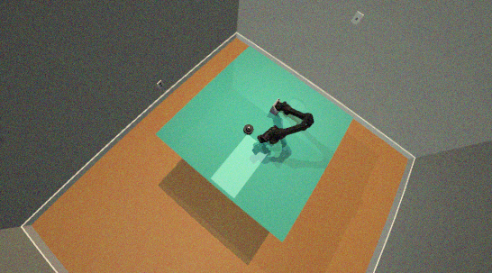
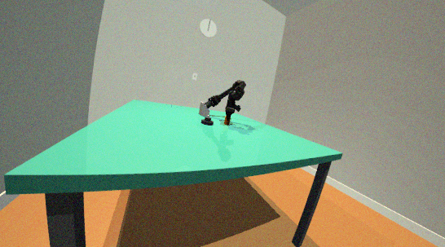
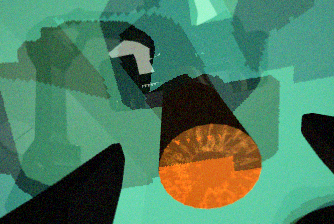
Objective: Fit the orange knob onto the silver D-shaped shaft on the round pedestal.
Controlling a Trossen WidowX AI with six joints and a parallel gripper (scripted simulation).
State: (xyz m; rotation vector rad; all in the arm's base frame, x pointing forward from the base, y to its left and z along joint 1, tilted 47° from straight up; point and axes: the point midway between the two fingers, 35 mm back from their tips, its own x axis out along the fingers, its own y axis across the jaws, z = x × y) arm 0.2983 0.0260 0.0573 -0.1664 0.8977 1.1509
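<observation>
Now: the orange knob 10 mm above my gripper tip. The rest, counted from my gripper tip: round pedestal 170 mm to the right, 10 mm below, 10 mm ahead.
</observation>
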